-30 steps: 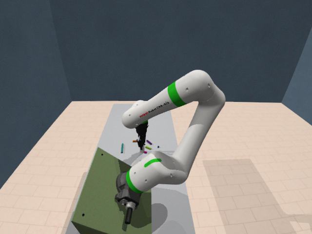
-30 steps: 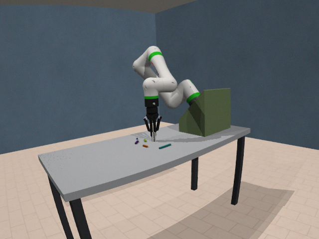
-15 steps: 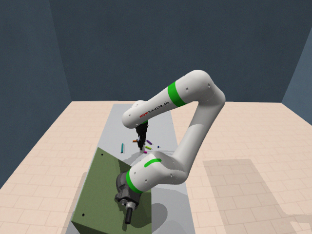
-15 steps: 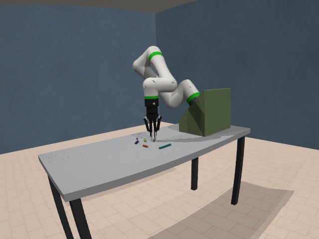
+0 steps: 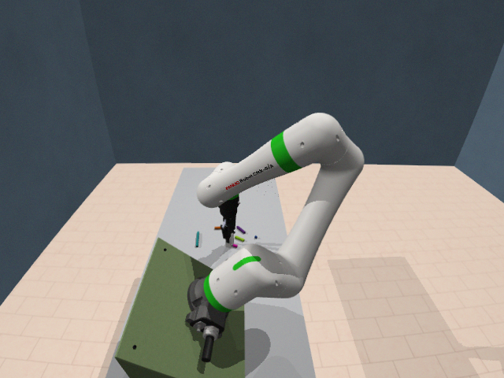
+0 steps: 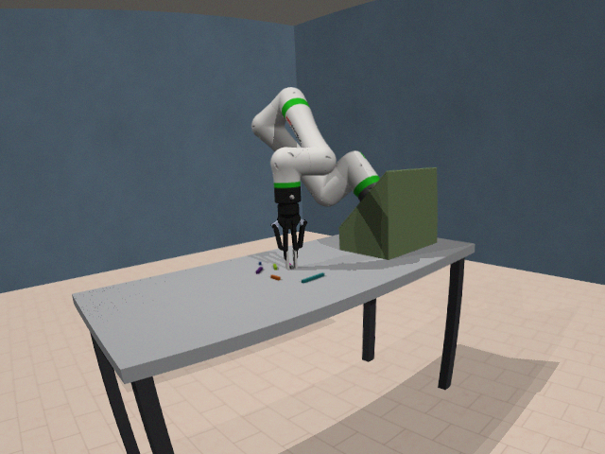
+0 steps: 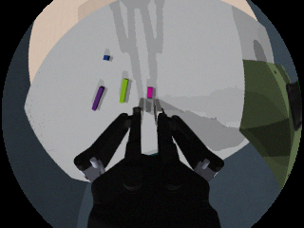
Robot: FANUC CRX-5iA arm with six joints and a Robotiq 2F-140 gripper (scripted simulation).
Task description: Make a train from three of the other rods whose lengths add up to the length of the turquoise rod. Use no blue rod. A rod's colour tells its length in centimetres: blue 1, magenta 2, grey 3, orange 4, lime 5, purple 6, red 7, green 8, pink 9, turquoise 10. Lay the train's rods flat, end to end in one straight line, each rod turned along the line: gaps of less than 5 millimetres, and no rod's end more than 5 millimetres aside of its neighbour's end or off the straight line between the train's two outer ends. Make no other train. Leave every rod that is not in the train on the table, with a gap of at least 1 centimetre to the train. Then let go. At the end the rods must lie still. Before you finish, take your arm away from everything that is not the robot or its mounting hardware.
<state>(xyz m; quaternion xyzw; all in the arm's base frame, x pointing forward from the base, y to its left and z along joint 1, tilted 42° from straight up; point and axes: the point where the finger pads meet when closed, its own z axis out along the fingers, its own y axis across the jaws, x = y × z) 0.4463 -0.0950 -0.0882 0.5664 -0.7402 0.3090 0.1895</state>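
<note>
My gripper is now 30 mm above the grey rod. Also, from my hand: magenta rod 30 mm to the right, 30 mm below, 10 mm behind; then purple rod 110 mm ahead, 40 mm to the right, 30 mm below; then lime rod 40 mm to the right, 40 mm ahead, 30 mm below.
</note>
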